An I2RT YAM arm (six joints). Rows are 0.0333 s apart.
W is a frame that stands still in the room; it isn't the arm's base.
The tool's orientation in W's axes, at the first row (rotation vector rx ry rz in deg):
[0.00, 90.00, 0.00]
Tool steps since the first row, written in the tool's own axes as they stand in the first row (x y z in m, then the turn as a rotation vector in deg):
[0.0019, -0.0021, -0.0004, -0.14, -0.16, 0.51]
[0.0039, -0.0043, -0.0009, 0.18, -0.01, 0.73]
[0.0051, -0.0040, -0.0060, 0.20, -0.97, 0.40]
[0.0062, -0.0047, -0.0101, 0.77, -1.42, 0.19]
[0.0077, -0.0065, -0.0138, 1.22, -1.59, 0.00]
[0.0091, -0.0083, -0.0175, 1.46, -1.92, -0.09]
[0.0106, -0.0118, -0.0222, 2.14, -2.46, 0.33]
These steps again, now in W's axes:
[-0.0004, -0.0021, -0.0019, 0.51, -0.16, 0.14]
[-0.0009, -0.0043, -0.0039, 0.73, -0.01, -0.18]
[-0.0060, -0.0040, -0.0051, 0.40, -0.97, -0.20]
[-0.0101, -0.0047, -0.0062, 0.19, -1.42, -0.77]
[-0.0138, -0.0065, -0.0077, 0.00, -1.59, -1.22]
[-0.0175, -0.0083, -0.0091, -0.09, -1.92, -1.46]
[-0.0222, -0.0118, -0.0106, 0.33, -2.46, -2.14]

